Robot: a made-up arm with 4 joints.
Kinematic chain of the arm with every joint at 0, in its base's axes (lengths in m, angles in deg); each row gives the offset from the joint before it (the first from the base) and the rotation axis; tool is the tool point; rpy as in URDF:
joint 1: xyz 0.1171 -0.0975 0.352 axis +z
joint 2: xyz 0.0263 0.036 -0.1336 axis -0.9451 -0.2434 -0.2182
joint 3: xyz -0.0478 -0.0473 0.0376 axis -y
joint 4: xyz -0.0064 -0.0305 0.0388 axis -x
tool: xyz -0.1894 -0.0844 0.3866 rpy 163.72 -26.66 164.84
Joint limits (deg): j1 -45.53..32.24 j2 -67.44..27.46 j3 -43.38..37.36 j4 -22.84..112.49
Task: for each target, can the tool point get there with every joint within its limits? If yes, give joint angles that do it. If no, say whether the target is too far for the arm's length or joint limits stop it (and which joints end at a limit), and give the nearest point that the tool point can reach.
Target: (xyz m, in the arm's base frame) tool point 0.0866 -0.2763 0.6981
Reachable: yes | joints -19.52 -12.21 -26.63 7.09
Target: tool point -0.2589 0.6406 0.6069
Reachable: no: too far | nearest point -0.1051 0.3160 0.4597 | short by 0.388 m
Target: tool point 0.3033 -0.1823 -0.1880
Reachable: no: joint limits stop it (at a limit: joint 1, joint 2, joint 3, joint 4) | nearest point 0.2430 0.1763 -0.0351 | short by 0.394 m
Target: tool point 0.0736 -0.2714 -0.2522
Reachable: no: joint limits stop it (at a limit: joint 2, joint 3, joint 4) | nearest point -0.0034 -0.5793 0.0684 | short by 0.451 m
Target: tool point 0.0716 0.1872 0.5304
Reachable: yes | joints -22.55 -21.44 -29.85 96.82
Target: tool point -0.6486 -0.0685 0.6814
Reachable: no: too far | nearest point -0.3333 -0.0804 0.5057 | short by 0.361 m
